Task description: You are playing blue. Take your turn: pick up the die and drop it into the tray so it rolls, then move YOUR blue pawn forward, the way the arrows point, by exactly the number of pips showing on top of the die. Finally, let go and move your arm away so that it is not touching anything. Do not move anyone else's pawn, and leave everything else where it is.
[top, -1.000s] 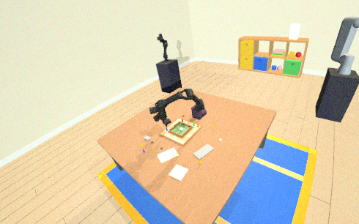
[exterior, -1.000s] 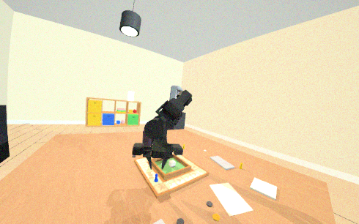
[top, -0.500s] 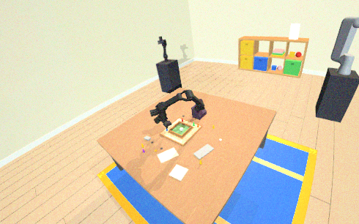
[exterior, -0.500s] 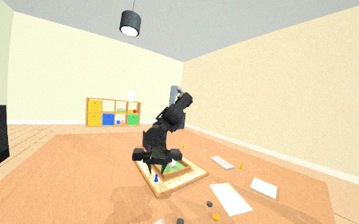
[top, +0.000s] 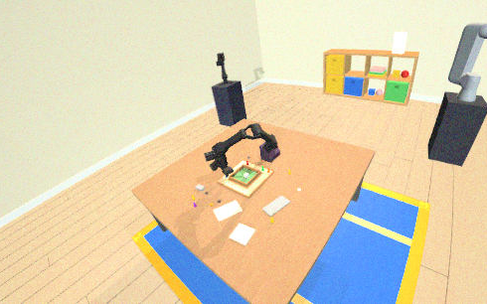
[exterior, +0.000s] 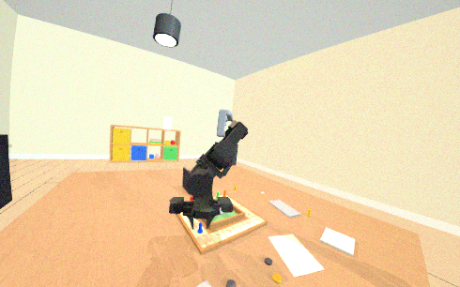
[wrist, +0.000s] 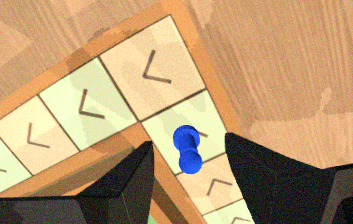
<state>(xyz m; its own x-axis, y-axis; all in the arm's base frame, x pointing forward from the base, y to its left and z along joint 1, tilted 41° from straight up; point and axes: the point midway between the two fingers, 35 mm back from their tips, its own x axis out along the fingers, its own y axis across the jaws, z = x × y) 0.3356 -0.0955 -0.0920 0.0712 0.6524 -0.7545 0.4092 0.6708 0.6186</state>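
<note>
The white die is 6 cm behind my gripper tip and 13 cm to the left of it. The rest, counted from my gripper tip: blue pawn right at my gripper tip; green tray 7 cm behind, 11 cm to the left, 2 cm below; red pawn 18 cm behind, 5 cm to the left.
</note>
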